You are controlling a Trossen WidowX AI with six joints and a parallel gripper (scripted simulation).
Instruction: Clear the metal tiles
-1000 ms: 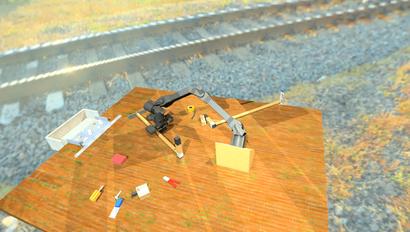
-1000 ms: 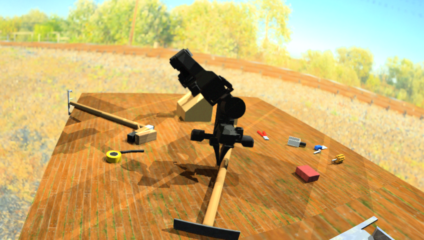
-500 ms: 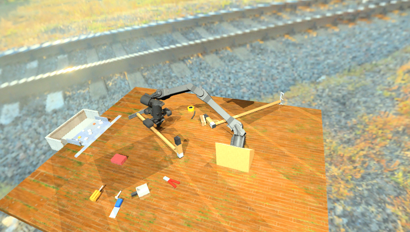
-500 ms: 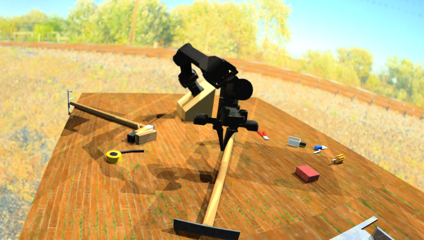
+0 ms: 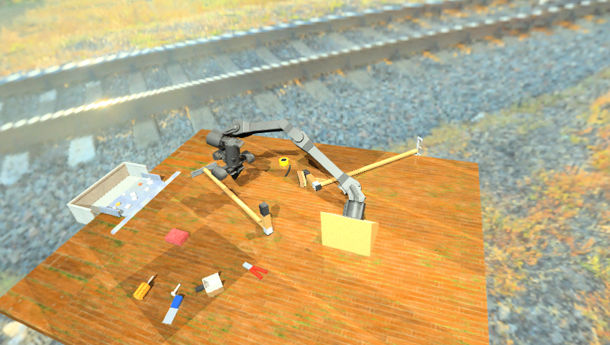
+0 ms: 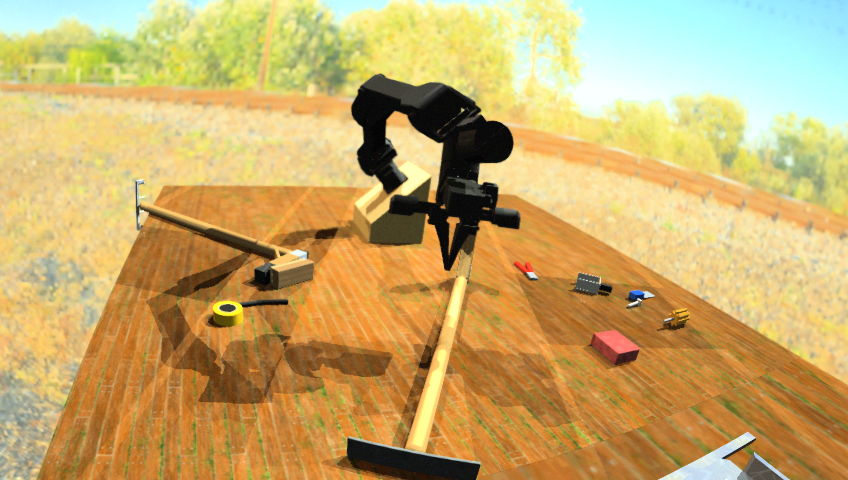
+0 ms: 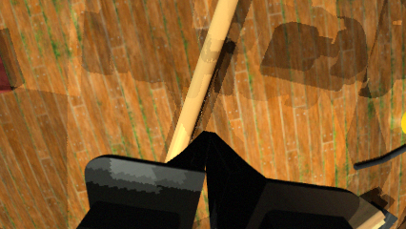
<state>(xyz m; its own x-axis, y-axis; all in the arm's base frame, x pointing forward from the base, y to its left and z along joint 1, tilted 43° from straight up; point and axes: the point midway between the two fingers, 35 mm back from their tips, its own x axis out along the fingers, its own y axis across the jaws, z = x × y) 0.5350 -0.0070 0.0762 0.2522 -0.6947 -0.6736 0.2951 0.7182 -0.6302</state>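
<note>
The long scraper lies 50 mm below my gripper tip, 30 mm ahead of it and 10 mm to the left of it. From my gripper tip the other things lie so: red block 290 mm to the left, 100 mm below, 100 mm ahead; then wooden block 210 mm to the right, 210 mm behind, 100 mm below; then yellow tape roll 330 mm to the right, 100 mm below, 50 mm behind.
</note>
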